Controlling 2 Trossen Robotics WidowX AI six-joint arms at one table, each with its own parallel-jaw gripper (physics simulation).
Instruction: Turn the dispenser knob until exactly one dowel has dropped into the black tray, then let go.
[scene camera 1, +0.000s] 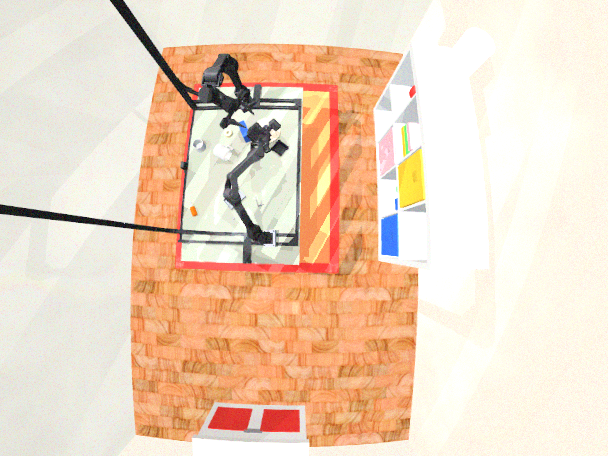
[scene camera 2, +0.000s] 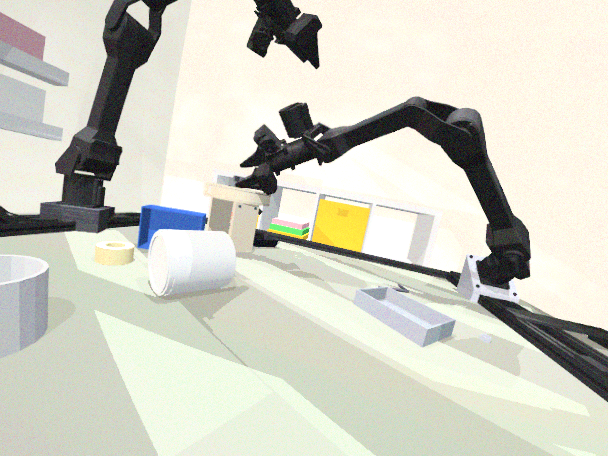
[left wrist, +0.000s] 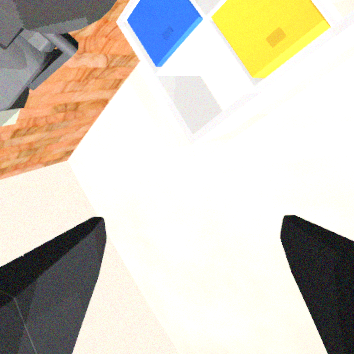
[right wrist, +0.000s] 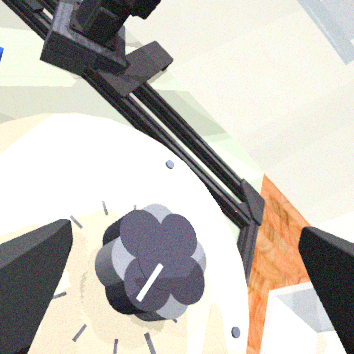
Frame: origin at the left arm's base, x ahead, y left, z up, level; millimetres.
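Where they show: left gripper, fingertip midpoint: (scene camera 1: 249, 121) (scene camera 2: 311, 64) (left wrist: 193, 226); right gripper, fingertip midpoint: (scene camera 1: 266, 125) (scene camera 2: 237, 175) (right wrist: 188, 234); left arm's base, origin of the base link: (scene camera 2: 81, 205) (right wrist: 93, 26); right arm's base, origin of the base link: (scene camera 1: 269, 238) (scene camera 2: 491, 274).
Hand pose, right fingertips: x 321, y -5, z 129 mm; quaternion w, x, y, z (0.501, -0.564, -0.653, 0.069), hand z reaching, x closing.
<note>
Things, the pixels of their top centre, and the offset from my right fingertips. "spot": a spot on its surface instead.
- cream dispenser, middle of its top: (right wrist: 126, 271) (scene camera 2: 239, 187) (scene camera 1: 266, 129) dz -30, dx +8, dy -11 mm
- black tray, middle of its top: (scene camera 2: 261, 236) (scene camera 1: 279, 147) dz -152, dx +93, dy +17 mm
- blue bin, middle of its top: (scene camera 2: 176, 210) (scene camera 1: 243, 128) dz -96, dx -121, dy -113 mm
- cream ring, middle of its top: (scene camera 2: 115, 244) dz -151, dx -193, dy -207 mm
- white cylinder, surface spot: (scene camera 2: 195, 260) spot: dz -122, dx -76, dy -344 mm
- grey open box, middle of its top: (scene camera 2: 403, 303) dz -151, dx +212, dy -398 mm
- round grey container, middle of its top: (scene camera 1: 197, 143) dz -121, dx -223, dy -410 mm
The cream dispenser (scene camera 2: 243, 227) (right wrist: 85, 135) stands at the back in scene camera 2. Its dark lobed knob (right wrist: 160, 245), with a slanted white line, shows in the right wrist view. My right gripper (right wrist: 188, 234) (scene camera 2: 241, 174) is open and empty above the dispenser's top, its fingers on either side of the knob in the picture, with gaps on both sides. The black tray (scene camera 1: 280, 147) (scene camera 2: 266, 238) is low beside the dispenser; its inside is too small to read, and no dowel can be made out. My left gripper (left wrist: 193, 226) is open and empty, raised high above the table.
A blue bin (scene camera 2: 172, 225) (scene camera 1: 244, 131), a cream ring (scene camera 2: 114, 255) and a white cylinder (scene camera 2: 195, 260) lying on its side are near the dispenser. A grey open box (scene camera 2: 390, 312) lies toward the right arm's base. A round grey container (scene camera 2: 22, 310) (scene camera 1: 199, 145) is at the left.
</note>
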